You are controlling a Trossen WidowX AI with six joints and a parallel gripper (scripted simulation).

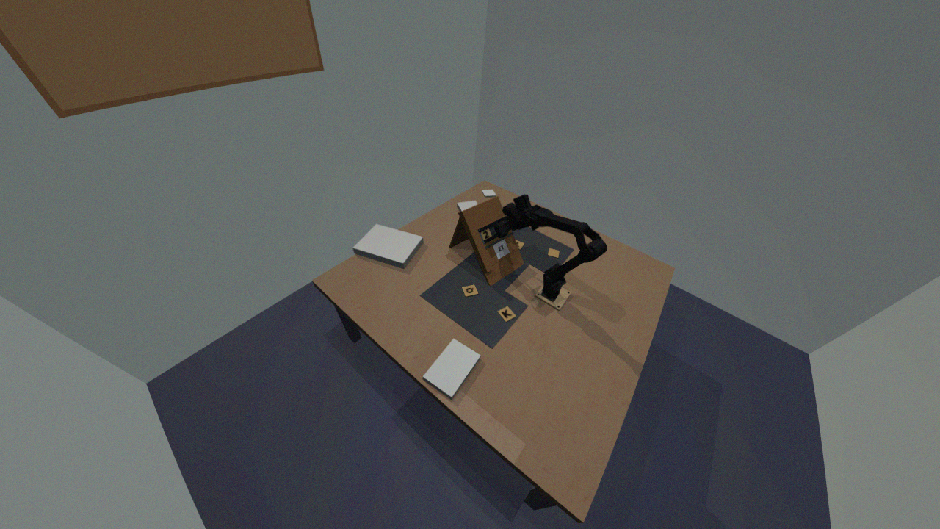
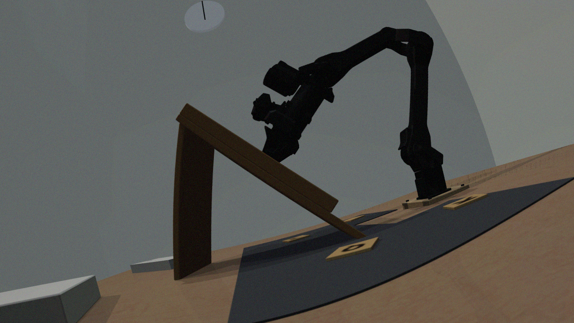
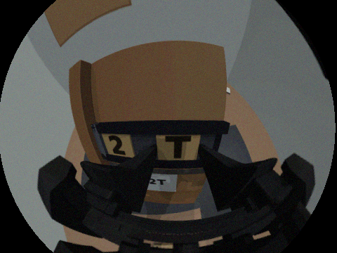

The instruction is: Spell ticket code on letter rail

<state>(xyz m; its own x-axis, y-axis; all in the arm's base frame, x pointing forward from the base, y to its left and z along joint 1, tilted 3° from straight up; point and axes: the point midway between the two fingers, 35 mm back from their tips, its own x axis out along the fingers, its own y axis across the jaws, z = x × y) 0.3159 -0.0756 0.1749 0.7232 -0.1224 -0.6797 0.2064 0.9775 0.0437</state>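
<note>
The tile marked 2 is 20 mm ahead of my gripper tip and 90 mm to the left of it. Round my gripper tip: tile marked T right at my gripper tip; white ticket 50 mm behind, 50 mm to the left, 70 mm below; dark mat 140 mm behind, 60 mm to the left, 170 mm below.
</note>
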